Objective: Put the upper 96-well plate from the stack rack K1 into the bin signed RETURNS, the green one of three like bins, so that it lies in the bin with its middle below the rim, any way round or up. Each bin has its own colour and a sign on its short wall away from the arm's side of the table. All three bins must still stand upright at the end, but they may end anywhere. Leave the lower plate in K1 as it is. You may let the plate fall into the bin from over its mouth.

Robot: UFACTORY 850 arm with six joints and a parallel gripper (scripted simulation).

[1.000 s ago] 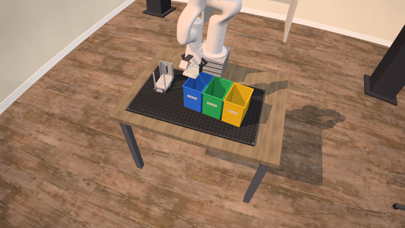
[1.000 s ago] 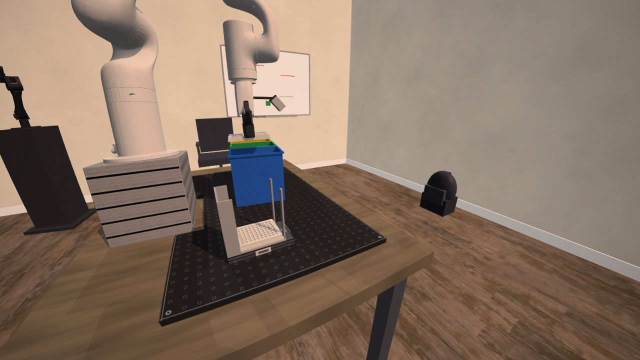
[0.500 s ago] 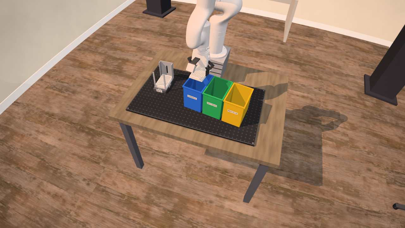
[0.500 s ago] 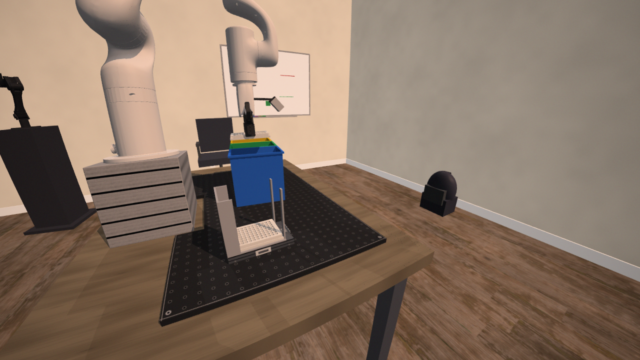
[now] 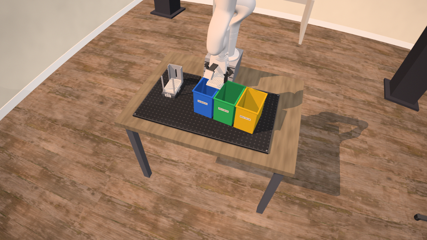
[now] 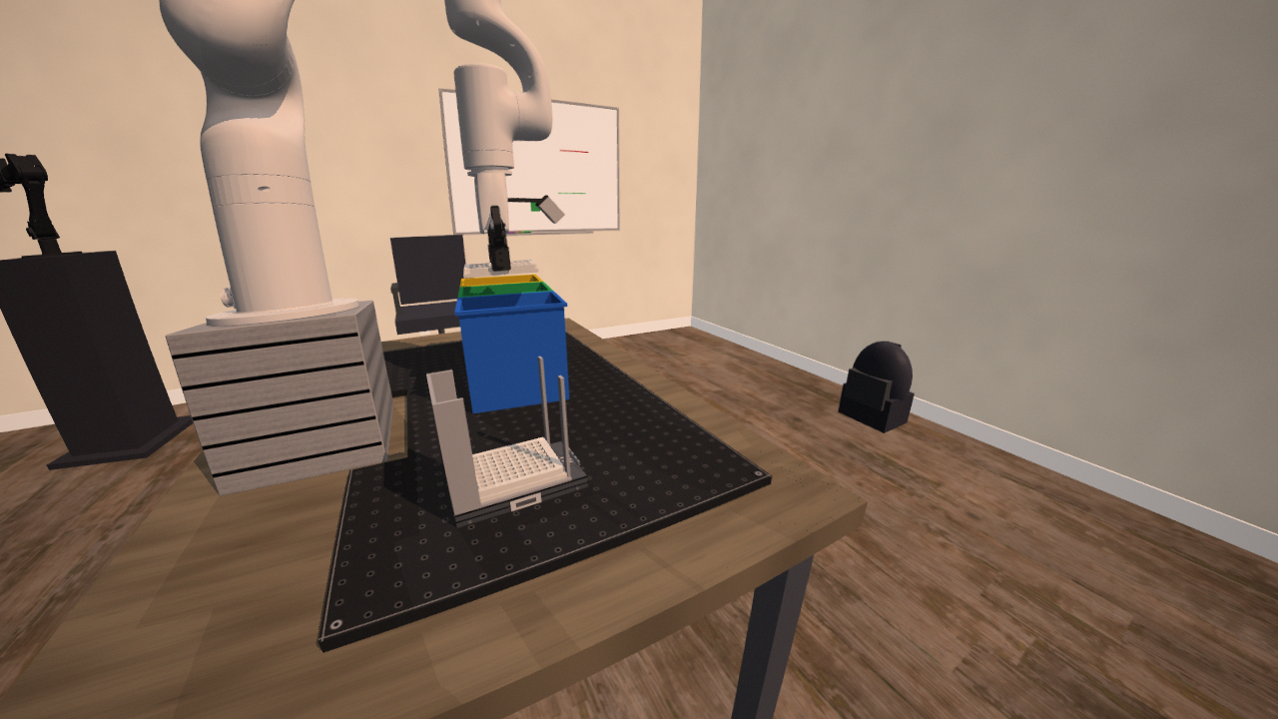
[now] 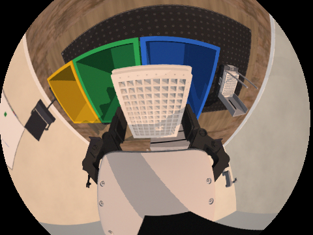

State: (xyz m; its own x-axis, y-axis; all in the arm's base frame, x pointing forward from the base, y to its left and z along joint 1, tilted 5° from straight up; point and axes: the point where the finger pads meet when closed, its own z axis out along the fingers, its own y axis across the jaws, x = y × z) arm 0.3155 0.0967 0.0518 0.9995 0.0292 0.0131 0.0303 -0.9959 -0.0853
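My hand is 150 mm above the green returns bin, 80 mm to the right of it and 10 mm short of it. The rest, counted from my hand: yellow bin (220 mm to the left, 150 mm below); blue bin (150 mm below, 50 mm to the right, 10 mm ahead).
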